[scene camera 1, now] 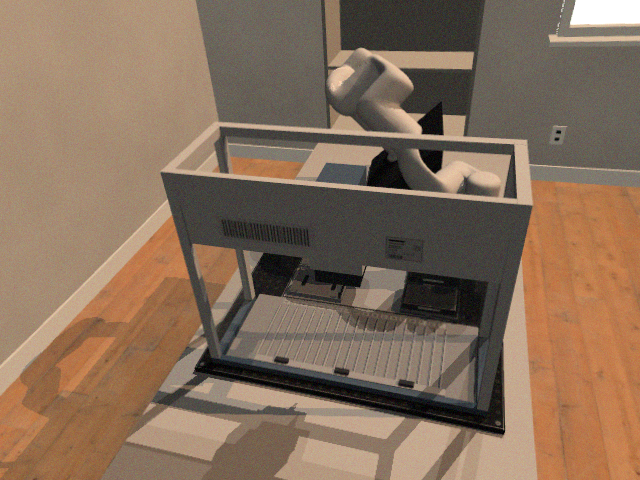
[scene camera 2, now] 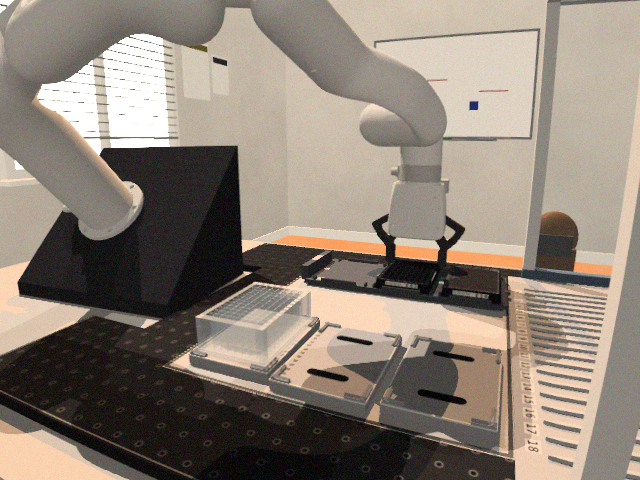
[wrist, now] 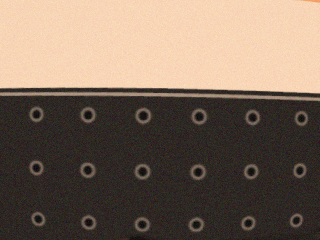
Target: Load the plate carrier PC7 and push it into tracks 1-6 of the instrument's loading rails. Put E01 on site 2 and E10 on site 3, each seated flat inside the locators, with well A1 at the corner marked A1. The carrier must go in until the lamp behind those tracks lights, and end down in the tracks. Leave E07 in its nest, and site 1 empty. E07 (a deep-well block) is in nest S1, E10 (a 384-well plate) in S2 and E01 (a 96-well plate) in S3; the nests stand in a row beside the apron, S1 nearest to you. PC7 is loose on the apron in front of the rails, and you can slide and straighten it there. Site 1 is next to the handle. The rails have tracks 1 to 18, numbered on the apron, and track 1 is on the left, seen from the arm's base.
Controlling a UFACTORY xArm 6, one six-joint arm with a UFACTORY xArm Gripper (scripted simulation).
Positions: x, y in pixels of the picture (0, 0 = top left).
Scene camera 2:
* my gripper: 415, 267
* dark well plate: 415, 275
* clear deep-well block: 284, 312
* nest: 362, 364
